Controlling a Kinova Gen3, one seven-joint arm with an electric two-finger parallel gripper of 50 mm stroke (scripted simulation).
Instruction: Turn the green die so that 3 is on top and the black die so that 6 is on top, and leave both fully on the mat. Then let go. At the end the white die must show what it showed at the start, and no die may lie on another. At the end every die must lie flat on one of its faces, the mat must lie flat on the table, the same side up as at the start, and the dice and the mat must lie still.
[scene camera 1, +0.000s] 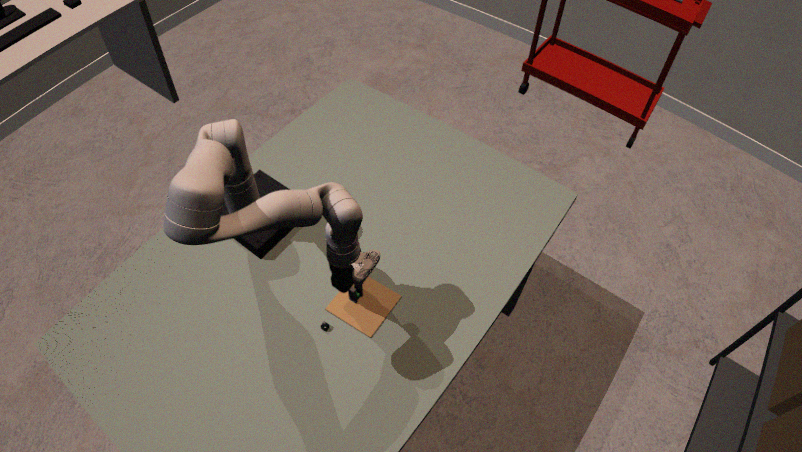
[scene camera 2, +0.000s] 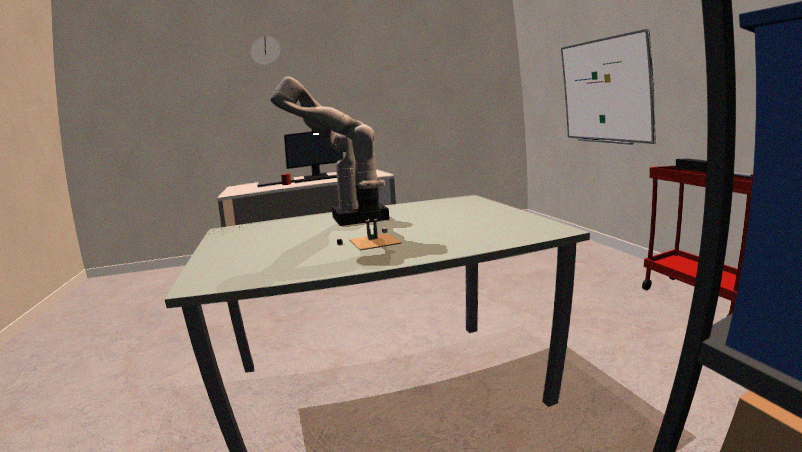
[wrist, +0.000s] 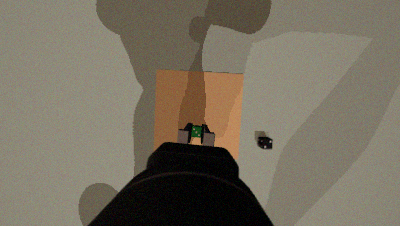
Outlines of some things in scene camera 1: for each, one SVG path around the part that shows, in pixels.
An orange mat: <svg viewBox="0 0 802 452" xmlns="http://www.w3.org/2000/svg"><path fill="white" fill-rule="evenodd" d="M367 277L362 284L363 296L358 299L356 304L349 299L348 291L346 293L339 291L325 310L371 338L402 296L374 279Z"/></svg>
